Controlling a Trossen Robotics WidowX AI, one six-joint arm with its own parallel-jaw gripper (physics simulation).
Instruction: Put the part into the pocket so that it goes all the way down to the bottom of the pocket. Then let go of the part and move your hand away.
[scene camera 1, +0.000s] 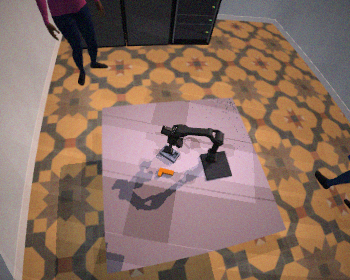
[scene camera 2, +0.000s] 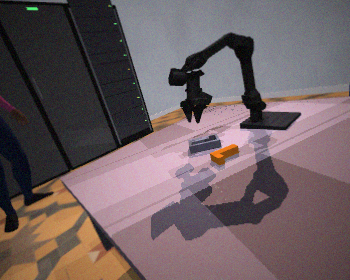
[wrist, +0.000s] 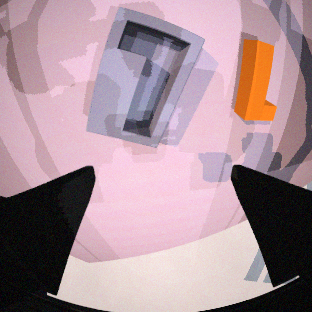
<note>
My gripper (scene camera 2: 193, 122) is open, holding nothing. Also in view: an orange L-shaped block (wrist: 250, 104). I also see a grey pocket block (wrist: 145, 63).
My gripper also shows in the wrist view (wrist: 164, 172).
</note>
